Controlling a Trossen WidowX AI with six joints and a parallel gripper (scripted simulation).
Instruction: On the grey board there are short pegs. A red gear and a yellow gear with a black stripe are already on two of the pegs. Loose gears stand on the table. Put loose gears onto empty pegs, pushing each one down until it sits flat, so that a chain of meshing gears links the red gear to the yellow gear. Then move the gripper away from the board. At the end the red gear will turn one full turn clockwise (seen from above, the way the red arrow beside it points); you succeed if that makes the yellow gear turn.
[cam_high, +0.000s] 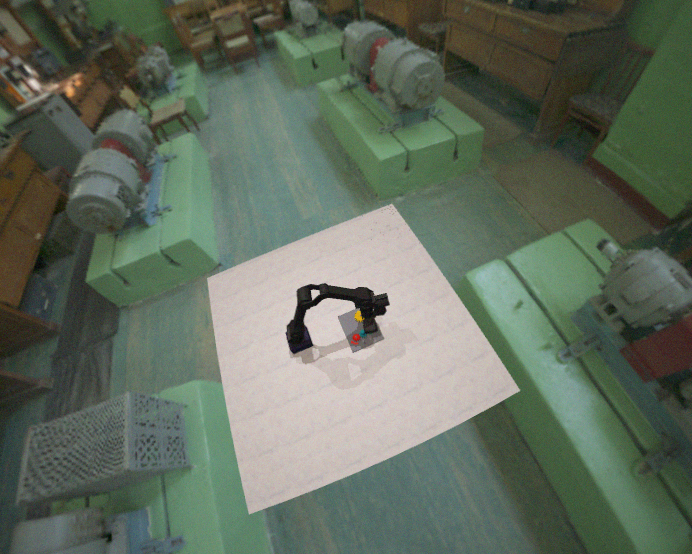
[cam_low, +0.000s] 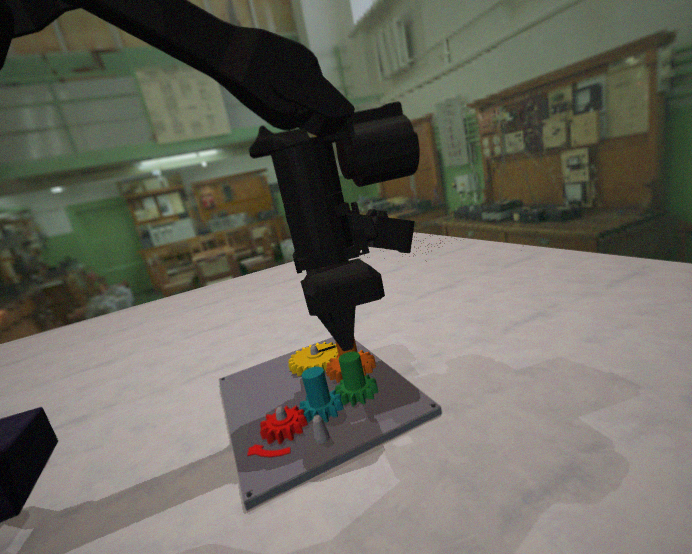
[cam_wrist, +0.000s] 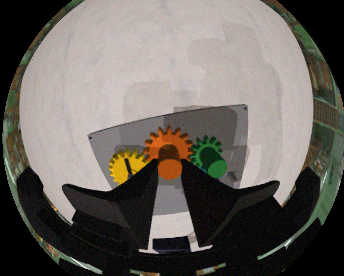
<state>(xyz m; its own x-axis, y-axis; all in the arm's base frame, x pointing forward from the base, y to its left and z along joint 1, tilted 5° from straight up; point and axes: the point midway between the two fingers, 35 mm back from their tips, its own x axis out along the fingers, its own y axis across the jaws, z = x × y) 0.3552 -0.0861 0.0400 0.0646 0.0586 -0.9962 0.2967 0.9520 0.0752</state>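
Now: the orange gear 10 mm below my gripper tip. Also, from my gripper tip: yellow gear 50 mm to the left, 20 mm below, 20 mm behind; then green gear 40 mm to the right, 20 mm below, 20 mm behind; then teal gear 50 mm behind, 40 mm to the right, 20 mm below.
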